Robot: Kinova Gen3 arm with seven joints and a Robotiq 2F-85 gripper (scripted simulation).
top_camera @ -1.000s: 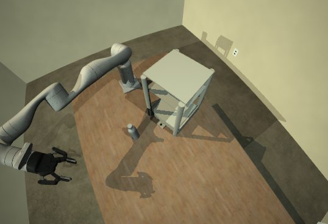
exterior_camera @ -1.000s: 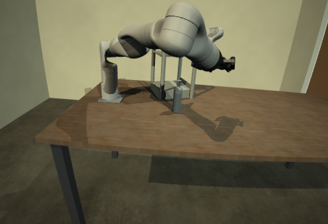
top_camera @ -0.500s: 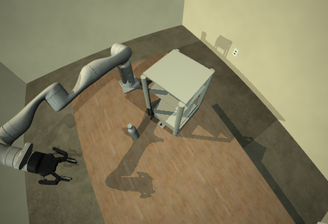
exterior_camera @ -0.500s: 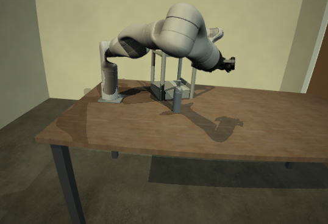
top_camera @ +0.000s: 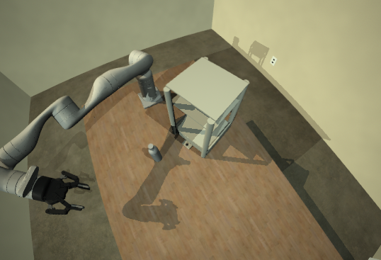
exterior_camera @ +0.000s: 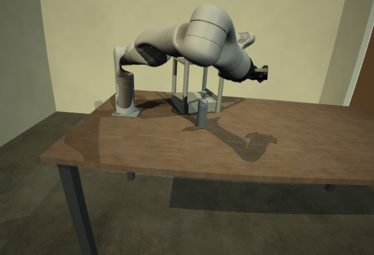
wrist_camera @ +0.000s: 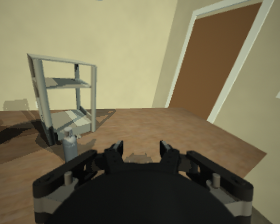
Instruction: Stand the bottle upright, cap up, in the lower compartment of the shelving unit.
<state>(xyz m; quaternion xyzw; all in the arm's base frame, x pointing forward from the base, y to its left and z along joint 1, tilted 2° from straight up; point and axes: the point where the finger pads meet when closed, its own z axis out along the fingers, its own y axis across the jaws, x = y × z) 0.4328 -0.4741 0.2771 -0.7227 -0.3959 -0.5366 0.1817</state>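
My gripper is now 28 cm to the right of the grey bottle, 19 cm above it and 7 cm past it. Also, from my hand: shelving unit 57 cm to the left, 11 cm below, 5 cm behind.
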